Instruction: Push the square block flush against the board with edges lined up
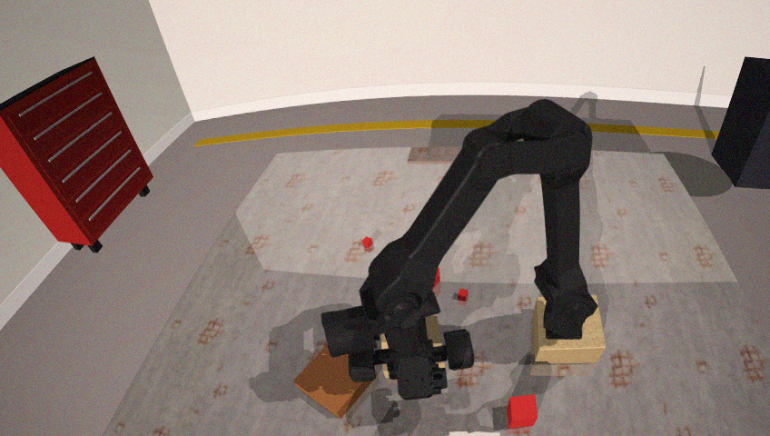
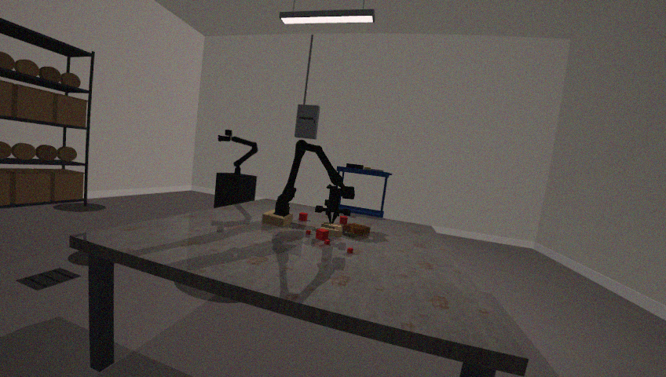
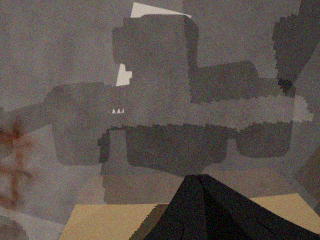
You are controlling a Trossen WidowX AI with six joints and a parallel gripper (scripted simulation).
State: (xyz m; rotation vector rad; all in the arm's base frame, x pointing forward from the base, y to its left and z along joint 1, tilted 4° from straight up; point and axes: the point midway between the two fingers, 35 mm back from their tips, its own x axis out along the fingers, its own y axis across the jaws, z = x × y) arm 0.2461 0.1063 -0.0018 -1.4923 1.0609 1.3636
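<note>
The light tan board lies 2 cm ahead of my gripper tip, 8 cm to the right of it and 1 cm above it. Also, from my gripper tip: orange-brown square block (14 cm ahead, 3 cm to the left, 1 cm above).
</note>
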